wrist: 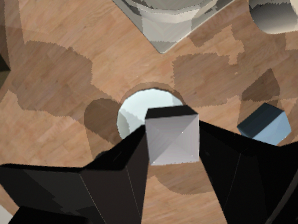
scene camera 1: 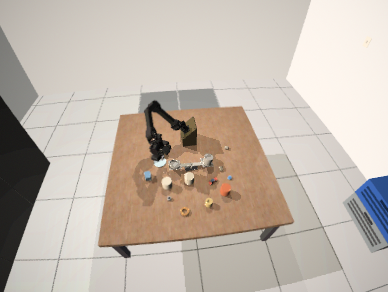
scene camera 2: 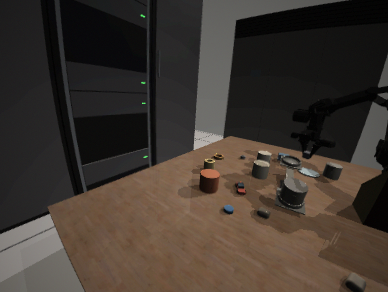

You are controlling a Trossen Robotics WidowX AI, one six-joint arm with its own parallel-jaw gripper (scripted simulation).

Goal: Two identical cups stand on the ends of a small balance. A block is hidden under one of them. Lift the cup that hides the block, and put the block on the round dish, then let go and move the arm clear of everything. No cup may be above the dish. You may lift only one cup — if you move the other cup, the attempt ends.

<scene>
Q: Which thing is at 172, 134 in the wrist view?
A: A grey block.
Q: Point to a blue block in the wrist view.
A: At 265, 124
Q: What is my gripper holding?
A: A grey block.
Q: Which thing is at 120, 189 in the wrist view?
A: My gripper.
</scene>
